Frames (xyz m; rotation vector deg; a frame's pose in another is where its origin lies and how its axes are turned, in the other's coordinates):
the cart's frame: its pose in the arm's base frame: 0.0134 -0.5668 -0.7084 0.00 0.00 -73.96
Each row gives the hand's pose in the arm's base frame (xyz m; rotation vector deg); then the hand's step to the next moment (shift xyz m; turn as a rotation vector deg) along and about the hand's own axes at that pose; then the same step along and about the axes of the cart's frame.
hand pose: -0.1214 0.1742 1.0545 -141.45 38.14 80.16
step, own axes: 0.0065 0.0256 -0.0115 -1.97 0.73 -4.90
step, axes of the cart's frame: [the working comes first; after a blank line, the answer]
step, axes of the arm's base frame: -0.0010 -0.0288 0.0011 2.45 -2.09 4.25

0.0274 -0.0089 0.0011 2.69 1.78 4.25
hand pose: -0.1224 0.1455 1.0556 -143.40 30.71 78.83
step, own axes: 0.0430 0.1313 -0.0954 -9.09 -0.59 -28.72
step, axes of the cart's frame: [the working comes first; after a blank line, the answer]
step, axes of the arm's base frame: 0.0381 -0.1632 0.0104 17.65 -8.35 22.95

0.1674 -0.0085 0.0104 12.90 14.66 22.95
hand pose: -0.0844 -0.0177 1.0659 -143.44 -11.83 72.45
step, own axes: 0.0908 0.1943 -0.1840 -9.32 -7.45 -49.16
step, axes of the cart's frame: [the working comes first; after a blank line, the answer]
step, axes of the arm's base frame: 0.1983 -0.1982 -0.0353 34.04 -6.56 36.84

0.2453 0.1358 -0.0353 15.71 30.91 36.84
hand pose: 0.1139 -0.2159 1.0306 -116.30 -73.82 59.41
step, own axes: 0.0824 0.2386 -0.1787 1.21 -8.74 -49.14
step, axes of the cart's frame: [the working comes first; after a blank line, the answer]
step, axes of the arm's base frame: 0.2900 -0.0281 -0.1037 36.06 3.55 34.35

0.1072 0.2710 -0.1037 6.55 35.63 34.35
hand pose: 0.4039 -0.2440 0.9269 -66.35 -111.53 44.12
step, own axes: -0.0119 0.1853 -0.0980 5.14 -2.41 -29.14
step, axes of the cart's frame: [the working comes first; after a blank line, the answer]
step, axes of the arm's base frame: 0.1704 0.0783 -0.0944 21.22 7.25 19.46

-0.0281 0.1854 -0.0944 -1.10 22.40 19.46
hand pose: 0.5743 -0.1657 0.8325 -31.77 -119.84 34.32
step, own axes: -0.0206 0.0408 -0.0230 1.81 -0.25 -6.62
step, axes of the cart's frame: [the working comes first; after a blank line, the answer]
step, axes of the arm's base frame: 0.0368 0.0249 -0.0254 4.53 2.25 4.64

-0.0138 0.0422 -0.0254 -0.91 4.98 4.64
